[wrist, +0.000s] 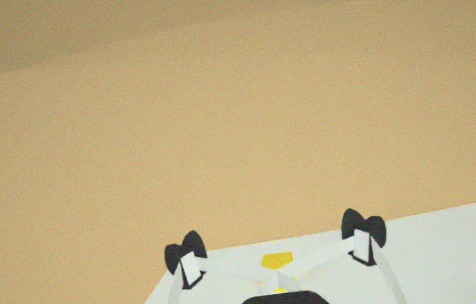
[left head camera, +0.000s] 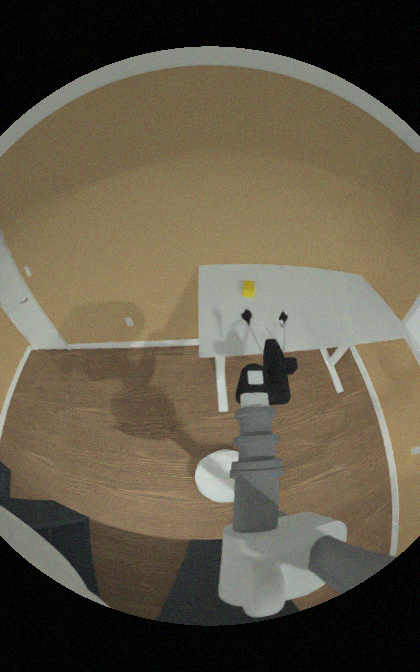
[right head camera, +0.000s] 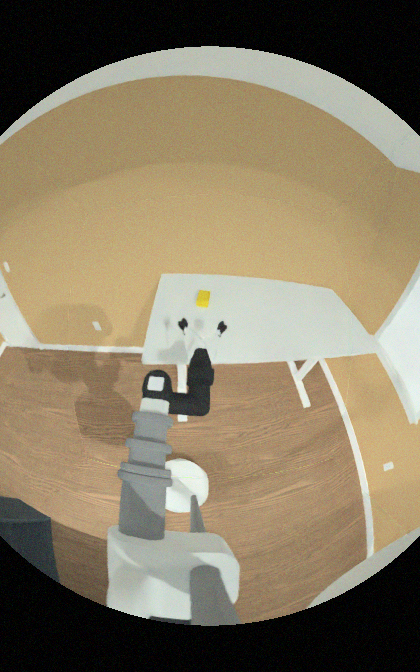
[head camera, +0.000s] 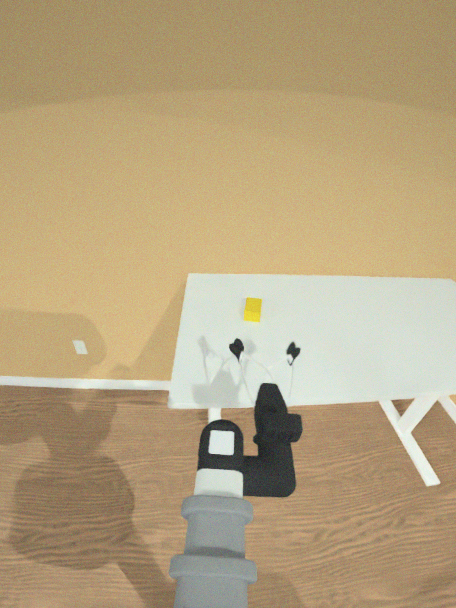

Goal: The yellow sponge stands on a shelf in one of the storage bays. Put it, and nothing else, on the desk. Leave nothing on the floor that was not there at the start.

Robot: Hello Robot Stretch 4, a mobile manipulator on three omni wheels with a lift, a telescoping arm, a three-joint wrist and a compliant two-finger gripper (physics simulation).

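Frame: origin at the robot's base, x back, y right, z up, level; metres.
Seen in the pictures: gripper, fingertip midpoint: [wrist: 272,238] [head camera: 264,342].
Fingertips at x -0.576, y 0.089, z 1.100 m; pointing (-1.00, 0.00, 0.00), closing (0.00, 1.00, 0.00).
Note:
A point is followed by its place in that frame.
The yellow sponge [head camera: 253,310] @[x -0.904, y 0.086, z 0.967 m] [left head camera: 248,288] [right head camera: 203,298] [wrist: 277,260] @[x -0.940, y 0.090, z 0.967 m] rests on the white desk [head camera: 350,340] @[x -0.812, y 0.444, z 0.923 m] [left head camera: 320,305] [right head camera: 270,320] [wrist: 430,255] @[x -0.957, y 0.411, z 0.922 m], towards its back left. My gripper [head camera: 265,350] @[x -0.576, y 0.089, z 1.100 m] [left head camera: 265,317] [right head camera: 202,326] [wrist: 272,238] @[x -0.576, y 0.089, z 1.100 m] is open, with nothing between its fingertips. It is above the desk's left part, on the near side of the sponge and apart from it. In the wrist view the sponge shows beyond and between the finger strips, partly hidden by them and the gripper body.
A tan wall [head camera: 225,200] @[x -1.313, y -0.053, z 1.279 m] rises behind the desk. A white round object [left head camera: 217,475] [right head camera: 187,485] is on the wooden floor under the arm. Dark box-like shapes [left head camera: 50,530] [right head camera: 25,535] stand at the lower left. White desk legs [head camera: 412,445] [left head camera: 222,385] reach the floor.

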